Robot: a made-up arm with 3 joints. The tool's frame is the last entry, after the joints.
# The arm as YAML. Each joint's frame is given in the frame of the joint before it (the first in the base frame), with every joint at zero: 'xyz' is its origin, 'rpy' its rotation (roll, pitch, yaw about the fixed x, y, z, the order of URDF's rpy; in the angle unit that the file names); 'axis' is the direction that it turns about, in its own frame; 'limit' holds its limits. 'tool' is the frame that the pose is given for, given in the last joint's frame.
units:
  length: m
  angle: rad
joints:
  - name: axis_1
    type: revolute
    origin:
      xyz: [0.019, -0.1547, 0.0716]
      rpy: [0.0, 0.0, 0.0]
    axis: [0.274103, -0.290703, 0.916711]
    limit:
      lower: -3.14
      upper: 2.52
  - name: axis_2
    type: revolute
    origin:
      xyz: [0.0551, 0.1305, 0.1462]
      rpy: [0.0, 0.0, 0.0]
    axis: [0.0, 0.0, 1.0]
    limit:
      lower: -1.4
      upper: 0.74
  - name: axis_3
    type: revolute
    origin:
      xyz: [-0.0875, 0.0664, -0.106]
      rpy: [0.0, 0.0, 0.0]
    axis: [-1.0, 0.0, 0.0]
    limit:
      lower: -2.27
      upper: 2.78
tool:
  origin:
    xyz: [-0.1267, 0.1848, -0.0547]
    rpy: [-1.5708, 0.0, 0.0]
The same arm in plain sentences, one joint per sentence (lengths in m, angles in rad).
The arm has three revolute joints in a row. What follows holds with every joint at zero, and every direction is one of the base frame's. The first joint sits 0.0190 m along +x and 0.1547 m along -y and 0.0716 m along +z from the base frame's origin and turns about the direction (0.274103, -0.290703, 0.916711), from -3.1400 to 2.5200 rad. The second joint sits 0.0551 m along +x and 0.1305 m along +y and 0.1462 m along +z from the first joint and turns about +z, from -1.4000 to 0.7400 rad. The third joint sits 0.0875 m along -x and 0.0664 m along +y and 0.1060 m along -z from the second joint and turns about -x, from -2.2700 to 2.7800 rad. The tool frame, which is the frame that the pose is given for, sits 0.1267 m along -x and 0.1848 m along +y and 0.0547 m along -z from the third joint; its axes are the base frame's turned by roll -1.5708, pitch 0.0000 and yaw 0.0000 rad (as in URDF: about the fixed x, then y, then z).
